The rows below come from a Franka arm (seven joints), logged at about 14 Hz.
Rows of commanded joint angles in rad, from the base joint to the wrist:
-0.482, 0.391, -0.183, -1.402, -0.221, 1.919, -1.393
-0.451, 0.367, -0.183, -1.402, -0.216, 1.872, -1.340
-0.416, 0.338, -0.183, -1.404, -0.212, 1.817, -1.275
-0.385, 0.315, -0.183, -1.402, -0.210, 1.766, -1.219
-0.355, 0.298, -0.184, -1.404, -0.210, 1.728, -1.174
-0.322, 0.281, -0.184, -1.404, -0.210, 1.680, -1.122
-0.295, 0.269, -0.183, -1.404, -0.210, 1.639, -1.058
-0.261, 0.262, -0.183, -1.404, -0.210, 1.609, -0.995
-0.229, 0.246, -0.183, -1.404, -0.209, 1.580, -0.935
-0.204, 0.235, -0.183, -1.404, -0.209, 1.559, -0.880
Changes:
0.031, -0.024, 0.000, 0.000, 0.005, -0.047, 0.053
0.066, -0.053, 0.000, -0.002, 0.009, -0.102, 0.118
0.097, -0.076, 0.000, 0.000, 0.011, -0.153, 0.174
0.127, -0.093, -0.001, -0.002, 0.011, -0.191, 0.219
0.160, -0.110, -0.001, -0.002, 0.011, -0.239, 0.271
0.187, -0.122, 0.000, -0.002, 0.011, -0.280, 0.335
0.221, -0.129, 0.000, -0.002, 0.011, -0.310, 0.398
0.253, -0.145, 0.000, -0.002, 0.012, -0.339, 0.458
0.278, -0.156, 0.000, -0.002, 0.012, -0.360, 0.513

